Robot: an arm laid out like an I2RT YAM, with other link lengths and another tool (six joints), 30 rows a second.
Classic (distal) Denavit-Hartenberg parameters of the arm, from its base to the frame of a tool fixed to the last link. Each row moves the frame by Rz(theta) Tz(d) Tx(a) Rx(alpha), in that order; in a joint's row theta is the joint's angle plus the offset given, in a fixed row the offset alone. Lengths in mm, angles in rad.
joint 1: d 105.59  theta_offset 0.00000  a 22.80  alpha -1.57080
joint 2: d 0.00  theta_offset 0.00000  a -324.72  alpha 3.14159
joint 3: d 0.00  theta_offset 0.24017  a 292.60  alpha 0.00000
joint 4: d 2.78  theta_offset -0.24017  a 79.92  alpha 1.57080
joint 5: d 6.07  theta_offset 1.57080  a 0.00  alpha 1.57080
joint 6: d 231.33  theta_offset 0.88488  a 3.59  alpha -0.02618
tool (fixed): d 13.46  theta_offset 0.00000  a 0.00  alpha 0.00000
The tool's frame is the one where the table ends.
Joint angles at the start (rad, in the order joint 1, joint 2, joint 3, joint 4, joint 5, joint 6):
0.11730 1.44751 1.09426 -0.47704 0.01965 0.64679
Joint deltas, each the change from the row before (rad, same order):
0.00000 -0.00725 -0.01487 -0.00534 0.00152 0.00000
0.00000 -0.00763 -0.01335 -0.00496 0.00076 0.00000
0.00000 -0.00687 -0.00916 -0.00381 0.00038 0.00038
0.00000 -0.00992 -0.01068 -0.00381 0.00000 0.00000
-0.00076 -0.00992 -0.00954 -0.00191 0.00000 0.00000
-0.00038 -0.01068 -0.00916 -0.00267 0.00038 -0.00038
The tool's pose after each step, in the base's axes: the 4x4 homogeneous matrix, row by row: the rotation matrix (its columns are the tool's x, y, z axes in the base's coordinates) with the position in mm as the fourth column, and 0 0 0 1 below. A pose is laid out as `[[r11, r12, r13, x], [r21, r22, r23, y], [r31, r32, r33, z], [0, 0, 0, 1]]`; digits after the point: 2 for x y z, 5 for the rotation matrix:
[[-0.73708, -0.14926, 0.65912, 477.30], [-0.12624, 0.98855, 0.08269, 48.44], [-0.66391, -0.02226, -0.74748, 143.43], [0, 0, 0, 1]]
[[-0.74410, -0.14900, 0.65125, 472.03], [-0.12706, 0.98858, 0.08100, 47.63], [-0.65588, -0.02248, -0.75453, 139.23], [0, 0, 0, 1]]
[[-0.74811, -0.14860, 0.64672, 468.23], [-0.12715, 0.98864, 0.08008, 47.09], [-0.65127, -0.02232, -0.75852, 137.00], [0, 0, 0, 1]]
[[-0.75106, -0.14870, 0.64327, 463.89], [-0.12750, 0.98863, 0.07968, 46.58], [-0.64780, -0.02218, -0.76149, 135.36], [0, 0, 0, 1]]
[[-0.75214, -0.14799, 0.64217, 460.40], [-0.12705, 0.98874, 0.07905, 45.82], [-0.64664, -0.02213, -0.76248, 134.65], [0, 0, 0, 1]]
[[-0.75289, -0.14768, 0.64137, 456.80], [-0.12722, 0.98878, 0.07833, 45.12], [-0.64573, -0.02263, -0.76323, 134.27], [0, 0, 0, 1]]

